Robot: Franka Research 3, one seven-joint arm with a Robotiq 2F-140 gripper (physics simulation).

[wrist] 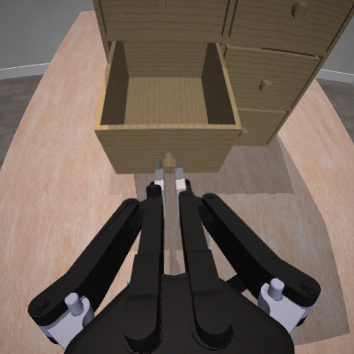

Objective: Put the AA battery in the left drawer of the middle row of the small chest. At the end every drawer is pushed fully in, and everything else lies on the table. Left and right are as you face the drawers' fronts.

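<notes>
The wooden small chest stands at the top of the wrist view. Its left drawer of the middle row is pulled far out, and its bare inside shows from above. My gripper is shut on the round wooden knob at the middle of that drawer's front. The AA battery does not show in this view.
Above the open drawer is the upper left drawer front. To the right are the middle right drawer and a lower right drawer, with fronts flush. The chest stands on a light wooden table; shadows fall across it.
</notes>
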